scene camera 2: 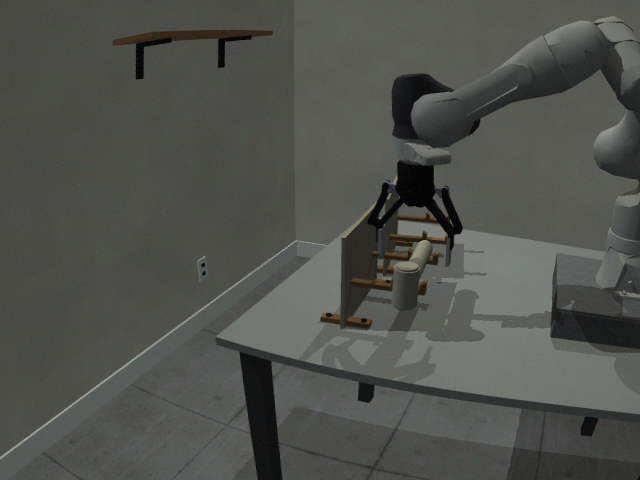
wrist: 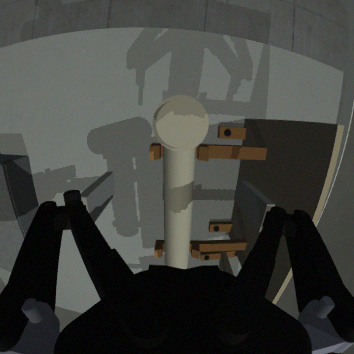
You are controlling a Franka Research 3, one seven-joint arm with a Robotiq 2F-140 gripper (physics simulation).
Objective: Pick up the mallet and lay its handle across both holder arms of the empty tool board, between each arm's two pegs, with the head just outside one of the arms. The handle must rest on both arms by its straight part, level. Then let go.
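Observation:
The cream mallet [scene camera 2: 405, 289] [wrist: 180, 125] lies across both arms [scene camera 2: 369, 283] [wrist: 235, 152] of the nearer tool board [scene camera 2: 355, 263] [wrist: 290, 160], with its cylindrical head just outside the front arm. Its handle [scene camera 2: 423, 253] [wrist: 178, 215] runs back between the pegs; the wrist view hides its far end behind the gripper body. The other tool board [scene camera 2: 391, 226] stands behind, with no tool seen on its arms [scene camera 2: 413, 238]. My gripper [scene camera 2: 415, 252] [wrist: 175, 185] is open above the mallet, its fingers spread on either side of the handle's line, holding nothing.
The boards' upright panels stand on the wall side of the arms, one finger close to the nearer panel. Wooden feet [scene camera 2: 345, 320] [wrist: 232, 133] rest on the grey table [scene camera 2: 310, 330] [wrist: 75, 80]. The dark robot base block [scene camera 2: 584, 322] [wrist: 19, 185] is opposite.

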